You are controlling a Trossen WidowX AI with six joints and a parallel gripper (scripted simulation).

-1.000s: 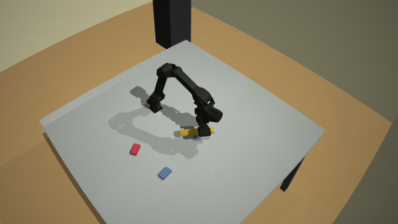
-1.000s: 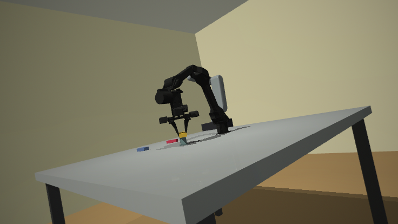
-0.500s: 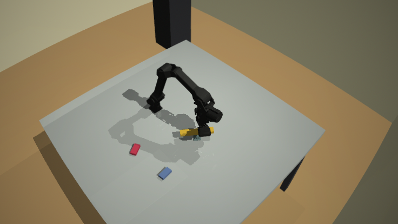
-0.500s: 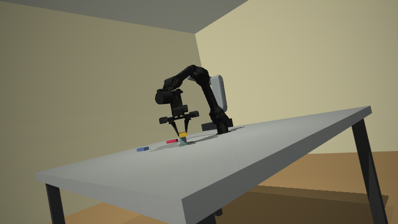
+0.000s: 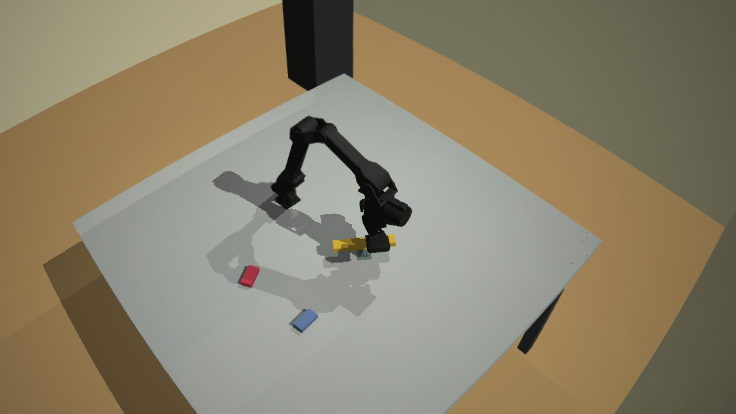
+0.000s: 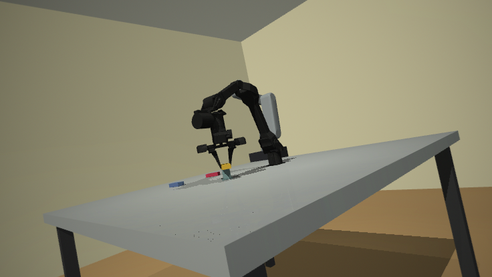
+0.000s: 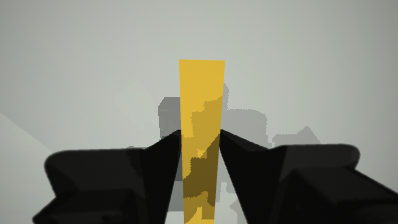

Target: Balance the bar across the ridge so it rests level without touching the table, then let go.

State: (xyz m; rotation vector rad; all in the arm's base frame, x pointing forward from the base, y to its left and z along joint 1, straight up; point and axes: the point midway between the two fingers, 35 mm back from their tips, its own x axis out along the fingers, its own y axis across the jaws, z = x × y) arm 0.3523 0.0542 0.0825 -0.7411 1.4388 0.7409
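The yellow bar lies 2 cm behind my gripper tip and 2 cm to the right of it. Also, from my gripper tip: red block: 18 cm behind, 33 cm to the right, 4 cm below; blue block: 5 cm ahead, 31 cm to the right, 4 cm below.
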